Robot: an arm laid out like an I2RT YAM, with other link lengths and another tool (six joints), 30 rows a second.
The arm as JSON. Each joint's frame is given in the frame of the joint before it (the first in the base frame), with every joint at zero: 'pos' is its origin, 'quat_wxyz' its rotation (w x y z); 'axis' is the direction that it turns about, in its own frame. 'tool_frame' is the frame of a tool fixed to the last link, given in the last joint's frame.
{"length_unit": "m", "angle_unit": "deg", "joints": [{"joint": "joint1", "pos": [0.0, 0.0, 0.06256], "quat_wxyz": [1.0, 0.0, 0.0, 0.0], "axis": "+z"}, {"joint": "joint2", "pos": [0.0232, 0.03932, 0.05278], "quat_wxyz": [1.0, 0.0, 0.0, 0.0], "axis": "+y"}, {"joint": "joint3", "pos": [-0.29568, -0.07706, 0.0], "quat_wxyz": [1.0, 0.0, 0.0, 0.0], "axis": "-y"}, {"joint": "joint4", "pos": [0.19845, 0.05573, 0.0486], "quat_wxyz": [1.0, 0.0, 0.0, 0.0], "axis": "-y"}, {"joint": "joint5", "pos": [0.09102, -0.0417, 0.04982], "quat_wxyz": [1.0, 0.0, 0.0, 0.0], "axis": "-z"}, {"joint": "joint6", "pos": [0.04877, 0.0, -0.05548], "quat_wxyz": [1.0, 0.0, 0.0, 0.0], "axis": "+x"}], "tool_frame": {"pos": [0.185, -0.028, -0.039], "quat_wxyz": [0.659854, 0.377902, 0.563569, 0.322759]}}
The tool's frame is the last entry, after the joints.
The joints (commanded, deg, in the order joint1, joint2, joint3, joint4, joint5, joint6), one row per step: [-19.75 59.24 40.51 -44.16 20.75 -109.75]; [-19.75 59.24 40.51 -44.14 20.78 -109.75]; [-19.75 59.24 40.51 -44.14 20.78 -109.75]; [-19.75 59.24 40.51 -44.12 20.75 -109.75]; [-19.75 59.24 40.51 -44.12 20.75 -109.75]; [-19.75 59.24 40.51 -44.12 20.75 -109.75]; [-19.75 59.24 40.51 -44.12 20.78 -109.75]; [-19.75 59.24 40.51 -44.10 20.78 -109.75]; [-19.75 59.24 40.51 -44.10 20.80 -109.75]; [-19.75 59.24 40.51 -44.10 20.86 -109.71]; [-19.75 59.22 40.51 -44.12 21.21 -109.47]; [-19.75 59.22 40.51 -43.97 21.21 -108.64]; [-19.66 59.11 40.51 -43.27 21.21 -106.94]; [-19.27 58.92 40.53 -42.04 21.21 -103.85]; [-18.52 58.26 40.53 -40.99 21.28 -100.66]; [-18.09 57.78 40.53 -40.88 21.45 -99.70]
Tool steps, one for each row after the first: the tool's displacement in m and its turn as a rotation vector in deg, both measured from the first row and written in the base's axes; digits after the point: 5 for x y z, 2 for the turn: [0.00002 -0.00012 0.00011 -0.03 -0.01 -0.01]; [0.00002 -0.00012 0.00011 -0.03 -0.01 -0.01]; [0.00017 -0.00006 0.00012 -0.01 -0.04 0.00]; [0.00017 -0.00006 0.00012 -0.01 -0.04 0.00]; [0.00017 -0.00006 0.00012 -0.01 -0.04 0.00]; [0.00010 -0.00015 0.00017 -0.04 -0.03 -0.01]; [0.00019 -0.00018 0.00023 -0.05 -0.05 -0.01]; [0.00015 -0.00025 0.00026 -0.06 -0.04 -0.02]; [-0.00001 -0.00045 0.00036 -0.10 -0.04 -0.08]; [-0.00097 -0.00162 0.00097 -0.33 -0.05 -0.44]; [-0.00096 -0.00219 0.00141 -0.14 -0.59 -1.13]; [0.00101 -0.00362 0.00386 0.08 -2.18 -2.45]; [0.00523 -0.00533 0.00826 0.56 -5.05 -4.59]; [0.00967 -0.00562 0.01393 1.04 -8.22 -6.44]; [0.01060 -0.00516 0.01636 1.08 -9.21 -6.85]
